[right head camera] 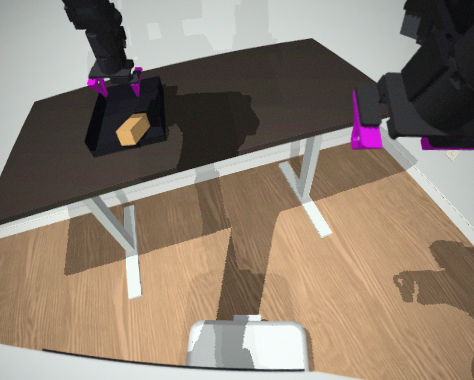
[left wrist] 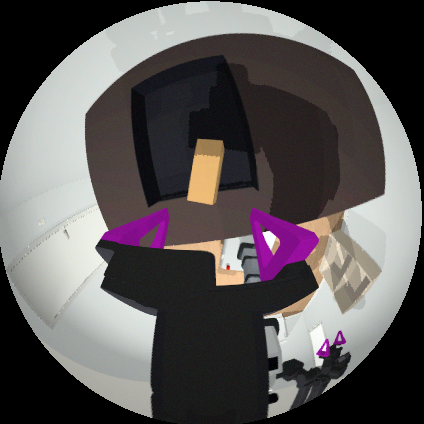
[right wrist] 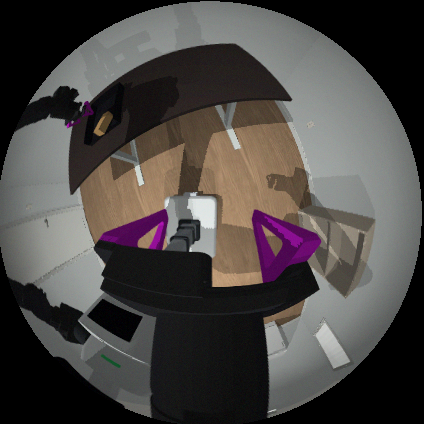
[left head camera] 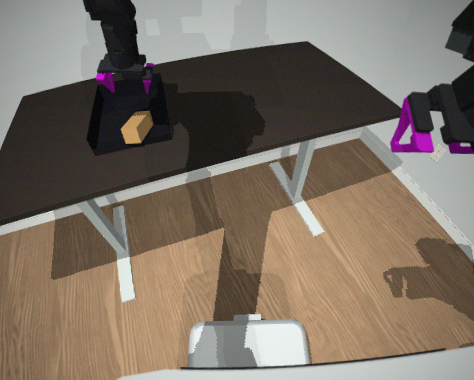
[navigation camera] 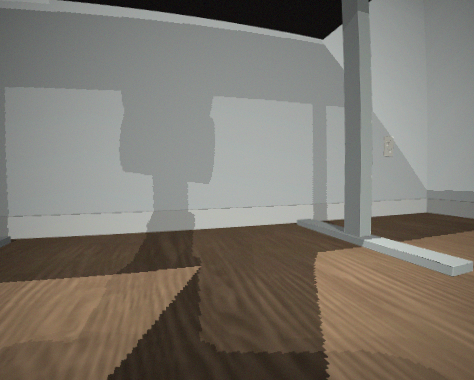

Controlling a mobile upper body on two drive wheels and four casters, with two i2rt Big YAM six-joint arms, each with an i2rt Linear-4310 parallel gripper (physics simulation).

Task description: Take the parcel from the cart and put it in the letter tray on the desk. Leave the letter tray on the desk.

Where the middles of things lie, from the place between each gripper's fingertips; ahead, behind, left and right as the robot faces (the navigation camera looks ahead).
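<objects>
So you can picture it, my left hand is 140 mm above the parcel (left head camera: 136, 128), and it's 30 mm short of it and 30 mm to the right of it. There's a black letter tray (left head camera: 110, 111) too, and that's 150 mm below my left hand, 90 mm to the left of it and 150 mm ahead of it.
From my right hand, the parcel is 27 cm below, 58 cm to the left and 43 cm ahead. The black letter tray is 28 cm below that same right hand, 64 cm to the left of it and 54 cm ahead of it.
</objects>
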